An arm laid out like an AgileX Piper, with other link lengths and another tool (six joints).
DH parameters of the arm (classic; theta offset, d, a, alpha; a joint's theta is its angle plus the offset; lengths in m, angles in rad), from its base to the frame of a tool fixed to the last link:
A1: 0 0.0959 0 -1.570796
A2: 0.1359 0 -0.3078 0
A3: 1.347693 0 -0.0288 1.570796
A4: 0 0.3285 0 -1.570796
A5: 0 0 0 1.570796
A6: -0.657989 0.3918 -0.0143 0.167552
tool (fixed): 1.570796 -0.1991 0 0
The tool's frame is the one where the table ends.
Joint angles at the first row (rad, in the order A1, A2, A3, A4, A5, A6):
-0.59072, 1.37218, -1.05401, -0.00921, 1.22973, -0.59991
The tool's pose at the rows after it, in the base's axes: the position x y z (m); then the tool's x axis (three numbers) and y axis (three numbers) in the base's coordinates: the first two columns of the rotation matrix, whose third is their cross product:
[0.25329 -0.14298 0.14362 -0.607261 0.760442 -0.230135 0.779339 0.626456 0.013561]
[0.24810 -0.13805 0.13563 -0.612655 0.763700 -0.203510 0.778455 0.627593 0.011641]
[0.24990 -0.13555 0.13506 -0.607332 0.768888 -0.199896 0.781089 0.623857 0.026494]
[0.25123 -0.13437 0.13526 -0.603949 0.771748 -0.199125 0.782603 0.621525 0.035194]
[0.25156 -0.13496 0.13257 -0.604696 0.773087 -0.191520 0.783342 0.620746 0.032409]
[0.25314 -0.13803 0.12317 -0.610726 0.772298 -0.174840 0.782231 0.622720 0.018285]
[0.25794 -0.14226 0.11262 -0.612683 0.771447 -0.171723 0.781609 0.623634 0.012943]
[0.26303 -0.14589 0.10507 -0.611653 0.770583 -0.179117 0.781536 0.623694 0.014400]
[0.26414 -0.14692 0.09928 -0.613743 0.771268 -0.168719 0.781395 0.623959 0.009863]
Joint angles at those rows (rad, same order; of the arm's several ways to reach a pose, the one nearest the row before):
-0.59070, 1.37219, -1.00697, -0.00677, 1.22701, -0.60727
-0.59071, 1.37217, -0.98036, 0.00000, 1.22701, -0.61102
-0.59073, 1.37219, -0.97747, 0.01603, 1.22313, -0.61140
-0.59073, 1.37216, -0.97746, 0.02498, 1.22121, -0.61140
-0.59160, 1.38155, -0.97747, 0.02468, 1.22009, -0.61140
-0.59155, 1.41280, -0.97746, 0.01598, 1.20934, -0.61138
-0.59154, 1.44627, -0.97746, 0.01170, 1.18051, -0.61137
-0.59155, 1.46911, -0.97747, 0.01090, 1.15008, -0.61139
-0.59156, 1.48767, -0.97746, 0.00968, 1.14295, -0.61139

